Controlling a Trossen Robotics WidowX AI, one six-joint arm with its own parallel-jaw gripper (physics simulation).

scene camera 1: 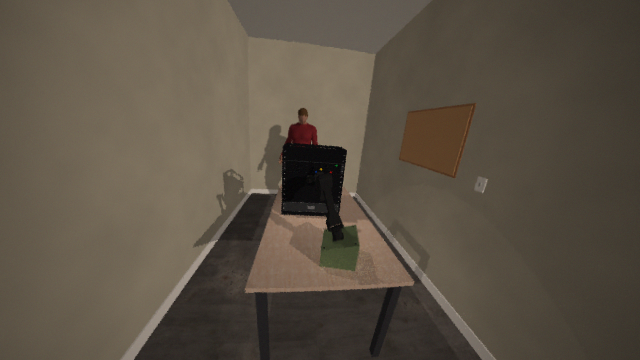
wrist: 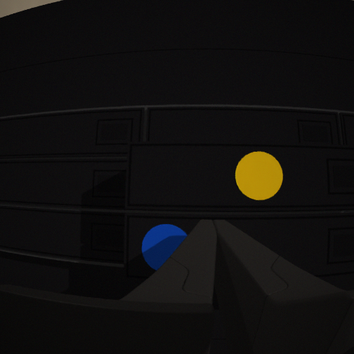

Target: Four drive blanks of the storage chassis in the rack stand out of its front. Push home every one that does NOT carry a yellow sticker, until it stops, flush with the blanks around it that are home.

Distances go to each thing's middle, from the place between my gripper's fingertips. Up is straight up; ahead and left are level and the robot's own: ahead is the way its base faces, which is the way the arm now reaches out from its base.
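Labels:
Black rack (scene camera 1: 298,197): my hand 5 cm to the right of it, 12 cm above it, 18 cm short of it.

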